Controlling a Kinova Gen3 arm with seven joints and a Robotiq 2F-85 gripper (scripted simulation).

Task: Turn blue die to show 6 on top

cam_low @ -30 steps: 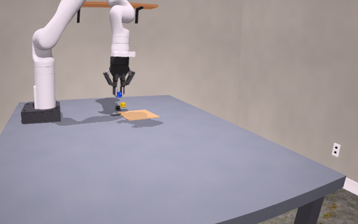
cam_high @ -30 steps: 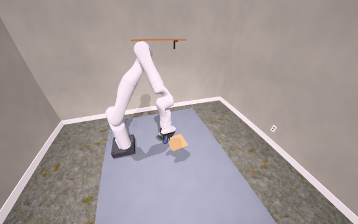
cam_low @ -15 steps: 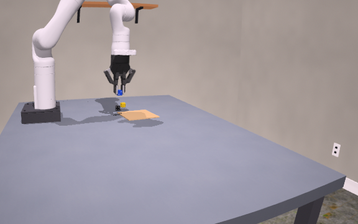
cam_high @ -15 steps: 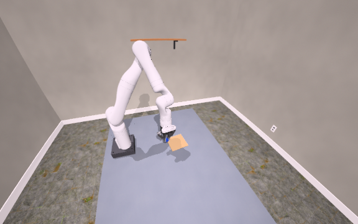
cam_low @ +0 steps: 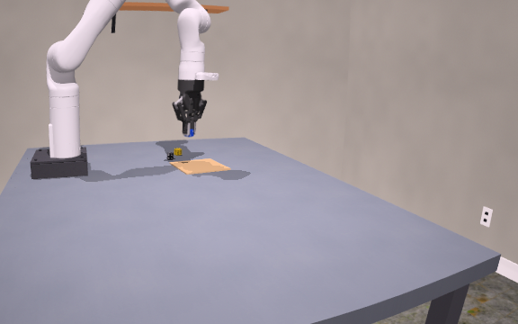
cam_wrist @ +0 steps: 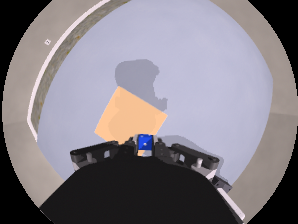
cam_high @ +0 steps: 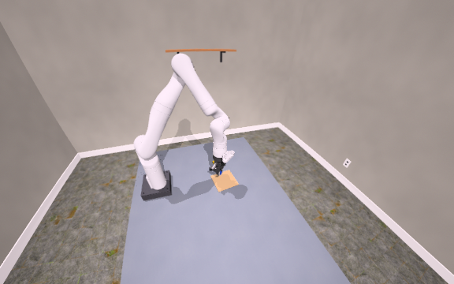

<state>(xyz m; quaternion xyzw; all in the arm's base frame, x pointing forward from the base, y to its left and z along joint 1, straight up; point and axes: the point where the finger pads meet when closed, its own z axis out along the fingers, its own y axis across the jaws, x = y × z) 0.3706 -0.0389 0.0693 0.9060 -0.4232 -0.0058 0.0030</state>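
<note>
My gripper is now 12 cm above the mat, 4 cm short of it and 3 cm to the right of it. The rest, counted from my hand: black die 14 cm to the left, 11 cm below, 3 cm behind; yellow die 20 cm to the left, 11 cm below; blue die 1 cm below.
</note>
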